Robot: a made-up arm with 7 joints.
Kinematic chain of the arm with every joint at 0, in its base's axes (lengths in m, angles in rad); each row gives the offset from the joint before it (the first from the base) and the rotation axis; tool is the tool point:
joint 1: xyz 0 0 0.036 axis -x
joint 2: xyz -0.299 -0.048 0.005 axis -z
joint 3: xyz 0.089 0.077 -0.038 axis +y
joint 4: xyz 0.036 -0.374 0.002 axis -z
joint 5: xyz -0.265 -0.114 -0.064 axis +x
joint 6: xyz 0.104 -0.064 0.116 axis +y
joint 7: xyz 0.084 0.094 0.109 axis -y
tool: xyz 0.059 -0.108 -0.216
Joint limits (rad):
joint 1: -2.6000..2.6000
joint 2: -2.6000..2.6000
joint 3: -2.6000..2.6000
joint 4: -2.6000..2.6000
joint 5: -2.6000..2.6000
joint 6: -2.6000..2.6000
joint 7: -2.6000..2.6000
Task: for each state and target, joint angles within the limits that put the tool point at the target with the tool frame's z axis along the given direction. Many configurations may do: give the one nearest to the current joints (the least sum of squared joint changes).
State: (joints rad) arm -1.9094 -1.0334 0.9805 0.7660 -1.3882 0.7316 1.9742
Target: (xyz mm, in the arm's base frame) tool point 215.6 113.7 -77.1 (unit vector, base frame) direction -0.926 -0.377 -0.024
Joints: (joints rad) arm -2.0337 -0.8411 0.4257 0.6702 -1.1522 0.9157 2.2195
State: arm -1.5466 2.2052 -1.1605 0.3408 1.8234 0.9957 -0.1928
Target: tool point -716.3 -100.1 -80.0 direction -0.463 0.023 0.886
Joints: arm -0.7851 1.9363 -2.0782 -0.2105 1.4674 0.8768 0.2457
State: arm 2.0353 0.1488 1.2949 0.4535 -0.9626 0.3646 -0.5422
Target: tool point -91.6 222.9 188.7 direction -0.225 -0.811 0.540
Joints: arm 2.0472 -0.2466 1.8542 0.6751 -1.5093 0.1505 -0.7942
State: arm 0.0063 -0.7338 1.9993 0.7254 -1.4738 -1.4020 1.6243
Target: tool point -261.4 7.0 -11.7 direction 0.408 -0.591 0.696
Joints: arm -0.2964 -0.2168 1.8479 0.2223 -1.6961 -1.0381 1.2173
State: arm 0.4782 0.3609 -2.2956 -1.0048 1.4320 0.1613 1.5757
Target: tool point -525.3 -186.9 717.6 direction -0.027 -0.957 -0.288
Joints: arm 0.6525 0.5570 -1.9184 -0.8128 1.5944 -0.2340 1.6128
